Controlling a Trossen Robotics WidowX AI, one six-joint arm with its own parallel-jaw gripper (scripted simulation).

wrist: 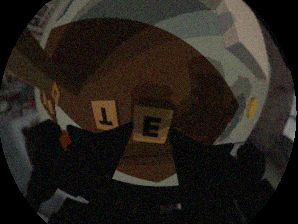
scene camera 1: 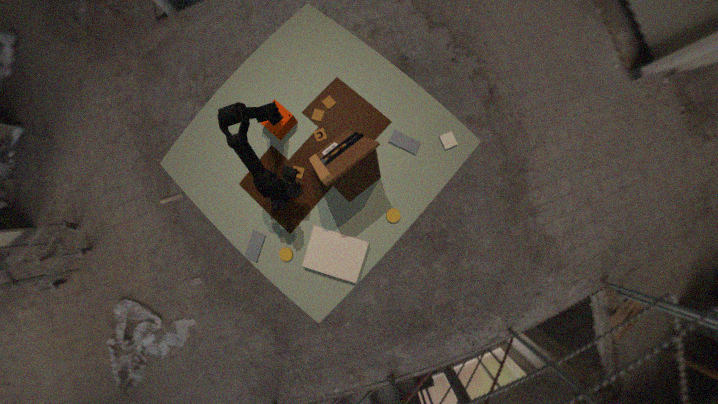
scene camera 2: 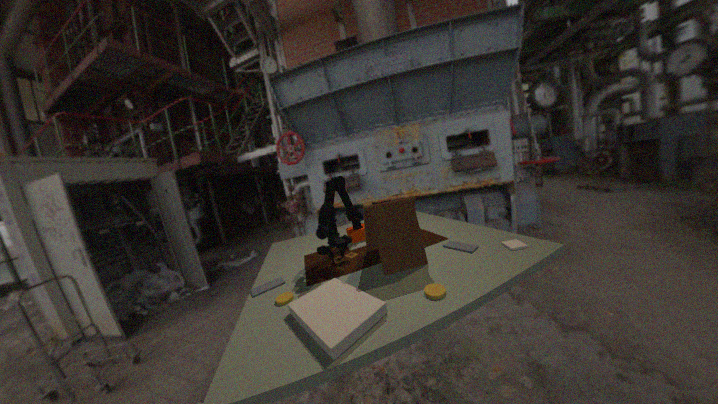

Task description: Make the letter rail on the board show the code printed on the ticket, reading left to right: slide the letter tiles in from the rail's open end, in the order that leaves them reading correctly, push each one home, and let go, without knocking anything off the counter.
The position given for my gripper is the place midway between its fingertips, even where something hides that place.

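Observation:
I can see my gripper [wrist: 151,126]. There is a white slab [scene camera 2: 335,314], and the slab is visible to me in scene camera 1 [scene camera 1: 329,252] too. I also see a brown mat [wrist: 134,63].

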